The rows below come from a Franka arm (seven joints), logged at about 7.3 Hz.
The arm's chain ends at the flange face. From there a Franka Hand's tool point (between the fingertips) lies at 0.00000 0.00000 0.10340 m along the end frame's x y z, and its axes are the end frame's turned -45 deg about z.
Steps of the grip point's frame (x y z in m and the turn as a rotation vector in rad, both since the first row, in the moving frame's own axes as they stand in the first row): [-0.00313, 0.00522, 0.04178, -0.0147, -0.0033, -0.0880]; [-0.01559, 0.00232, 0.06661, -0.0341, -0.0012, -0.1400]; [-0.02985, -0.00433, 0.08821, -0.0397, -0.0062, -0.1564]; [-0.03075, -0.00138, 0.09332, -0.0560, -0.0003, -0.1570]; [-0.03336, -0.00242, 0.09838, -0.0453, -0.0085, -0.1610]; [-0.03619, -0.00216, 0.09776, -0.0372, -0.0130, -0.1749]
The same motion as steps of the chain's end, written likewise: [0.00059, 0.00463, 0.04179, -0.0127, 0.0081, -0.0880]; [-0.01196, 0.01026, 0.06667, -0.0250, 0.0233, -0.1400]; [-0.02687, 0.01490, 0.08829, -0.0325, 0.0237, -0.1564]; [-0.02710, 0.01699, 0.09348, -0.0398, 0.0394, -0.1570]; [-0.02829, 0.01818, 0.09849, -0.0380, 0.0260, -0.1610]; [-0.02920, 0.02057, 0.09784, -0.0355, 0.0171, -0.1749]
